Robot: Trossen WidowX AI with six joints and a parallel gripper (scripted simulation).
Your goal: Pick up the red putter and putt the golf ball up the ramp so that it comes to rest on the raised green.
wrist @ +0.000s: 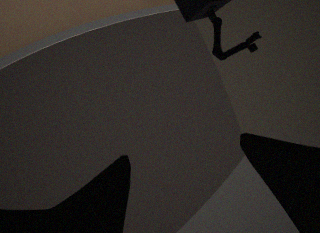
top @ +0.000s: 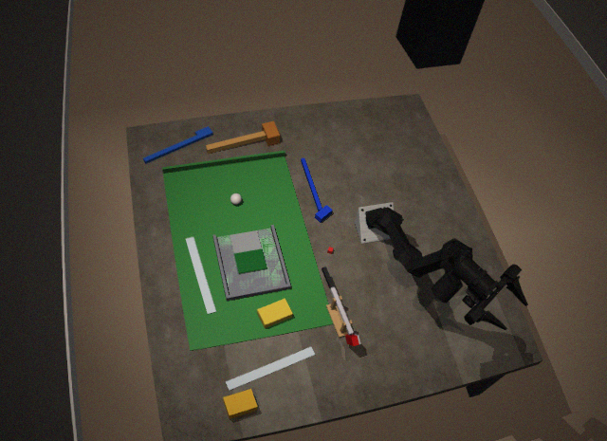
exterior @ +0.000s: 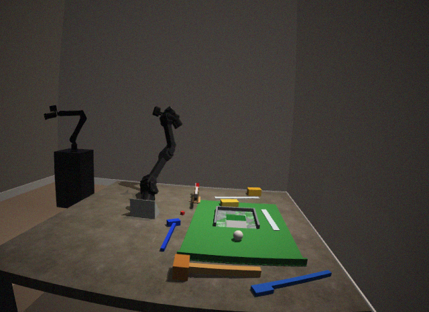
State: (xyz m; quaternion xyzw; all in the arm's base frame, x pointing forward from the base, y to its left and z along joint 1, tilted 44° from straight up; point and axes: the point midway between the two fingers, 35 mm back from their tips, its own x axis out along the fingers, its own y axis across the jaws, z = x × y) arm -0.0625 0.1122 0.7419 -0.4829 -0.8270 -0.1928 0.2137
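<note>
My gripper tip is 28 cm short of the red putter, 33 cm to the left of it and 46 cm above it. From my gripper tip the other things lie so: small red cube: 23 cm ahead, 57 cm to the right, 51 cm below; then white golf ball: 50 cm ahead, 86 cm to the right, 49 cm below; then wooden stand: 29 cm ahead, 32 cm to the right, 48 cm below.
</note>
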